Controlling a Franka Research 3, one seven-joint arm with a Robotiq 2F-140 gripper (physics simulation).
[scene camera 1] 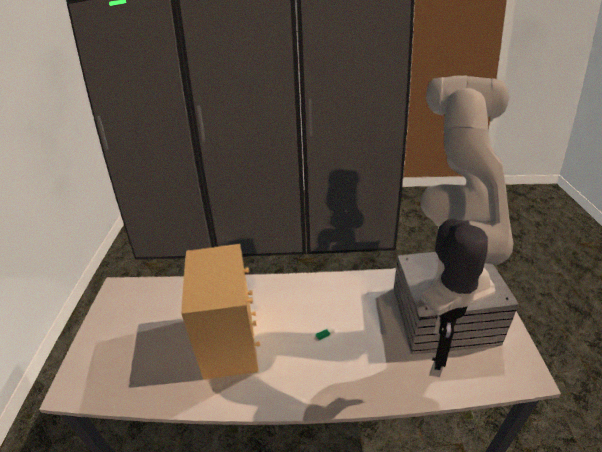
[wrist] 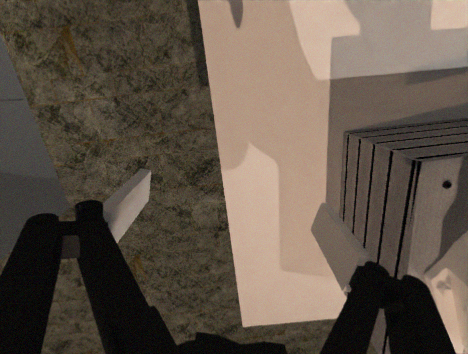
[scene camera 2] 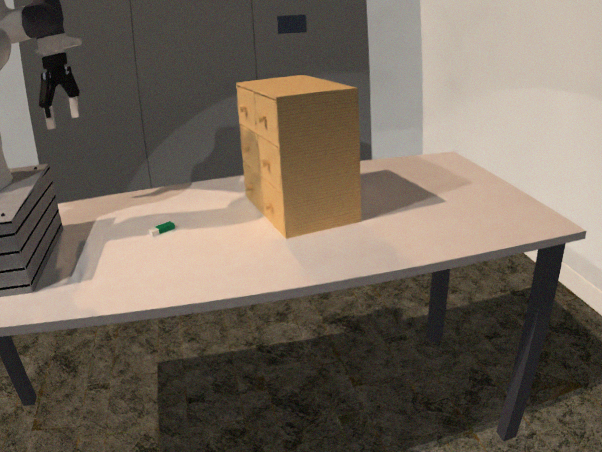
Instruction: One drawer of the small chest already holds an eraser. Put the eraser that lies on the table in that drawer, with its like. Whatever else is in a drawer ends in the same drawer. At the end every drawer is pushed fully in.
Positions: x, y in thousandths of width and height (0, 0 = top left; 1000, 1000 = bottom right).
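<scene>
Scene camera 2 shows the gripper (scene camera 2: 107, 271) and a small wooden chest (scene camera 2: 527, 267), together with a drawer (scene camera 2: 443, 262), a drawer (scene camera 2: 448, 340) and a drawer (scene camera 2: 453, 441). In scene camera 1 the chest (scene camera 1: 356, 689) appears again, as does the gripper (scene camera 1: 725, 782). The wrist view has the gripper (wrist: 503, 569), while the chest is out of frame in the wrist view.
</scene>
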